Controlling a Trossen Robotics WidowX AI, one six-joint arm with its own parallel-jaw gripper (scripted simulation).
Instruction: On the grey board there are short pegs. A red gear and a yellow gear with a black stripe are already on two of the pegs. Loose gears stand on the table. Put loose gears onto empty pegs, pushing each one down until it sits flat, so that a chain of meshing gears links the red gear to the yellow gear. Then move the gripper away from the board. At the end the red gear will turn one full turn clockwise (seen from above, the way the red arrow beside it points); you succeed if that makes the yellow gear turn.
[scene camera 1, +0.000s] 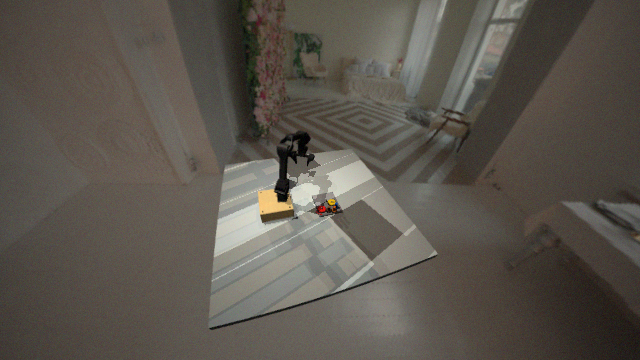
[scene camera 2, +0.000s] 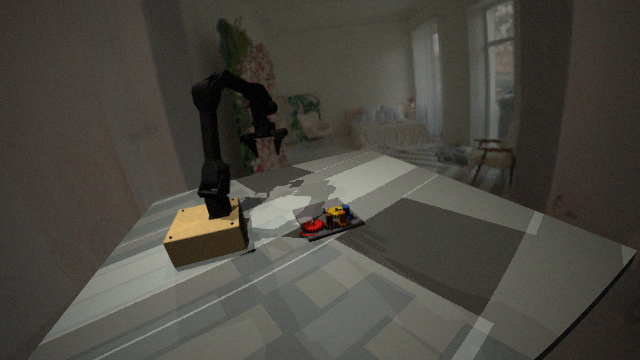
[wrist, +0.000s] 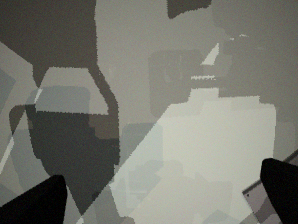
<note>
My gripper (scene camera 2: 267, 156) is open and holds nothing.
My gripper shows as well in the wrist view (wrist: 167, 179).
</note>
